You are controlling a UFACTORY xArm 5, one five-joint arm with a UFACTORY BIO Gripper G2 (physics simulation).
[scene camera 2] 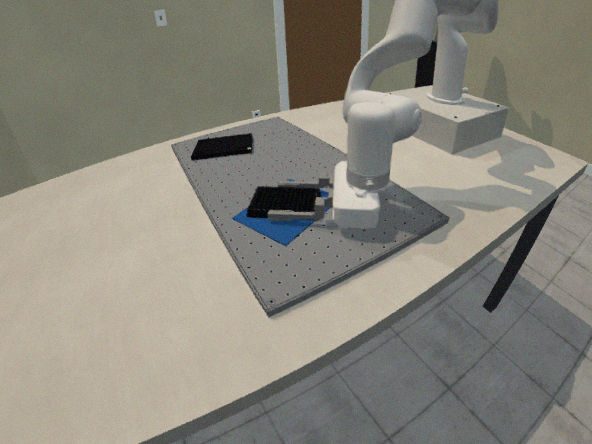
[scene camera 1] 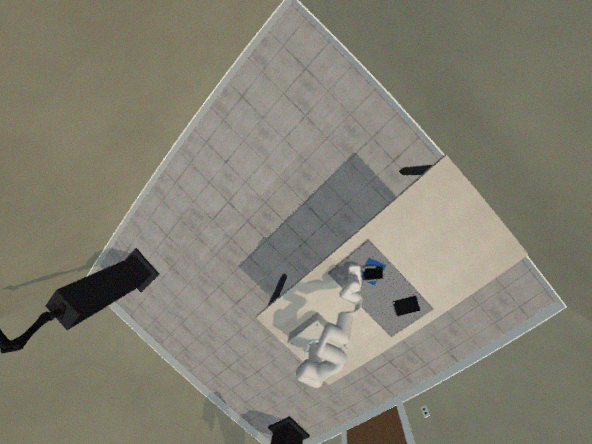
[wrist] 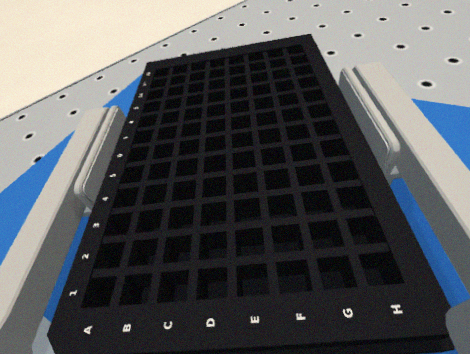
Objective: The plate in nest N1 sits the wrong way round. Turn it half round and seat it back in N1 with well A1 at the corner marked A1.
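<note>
The black plate (scene camera 1: 373, 273) (scene camera 2: 284, 199) (wrist: 230, 170) lies flat over the blue square (scene camera 1: 372, 262) (scene camera 2: 286, 234) (wrist: 445, 130). In the wrist view, row letters A to H run along its near end, and well A1 (wrist: 100, 291) is at the near left corner. My gripper (scene camera 1: 375, 273) (scene camera 2: 276, 201) (wrist: 235, 131) is shut on the plate, low, with one finger against each long side. A second black rectangular piece (scene camera 1: 406, 305) (scene camera 2: 222, 146) sits at the board's far end, with a small white mark at one corner. I cannot read a nest label.
Both black pieces are on the grey perforated board (scene camera 1: 385, 315) (scene camera 2: 320, 280) (wrist: 300, 30), which lies on the beige table (scene camera 1: 465, 215) (scene camera 2: 125, 300). The arm's base box (scene camera 2: 462, 125) stands on the table behind the gripper.
</note>
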